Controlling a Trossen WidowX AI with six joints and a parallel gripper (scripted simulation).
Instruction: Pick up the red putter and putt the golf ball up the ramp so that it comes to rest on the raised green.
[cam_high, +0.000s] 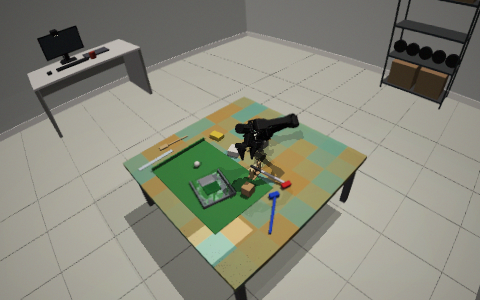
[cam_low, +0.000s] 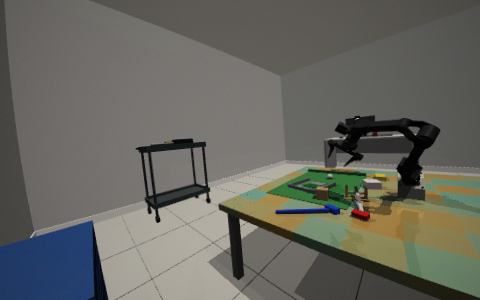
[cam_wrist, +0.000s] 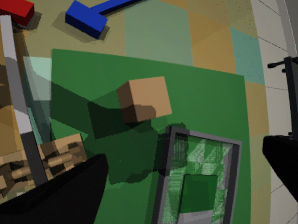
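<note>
My gripper tip is 39 cm to the left of the white golf ball, 18 cm above it and 9 cm short of it. Also, from my gripper tip: blue putter (25 cm to the left, 19 cm below, 9 cm ahead); yellow block (51 cm to the right, 24 cm behind, 19 cm below); white block (27 cm to the right, 18 cm below, 18 cm behind).
</note>
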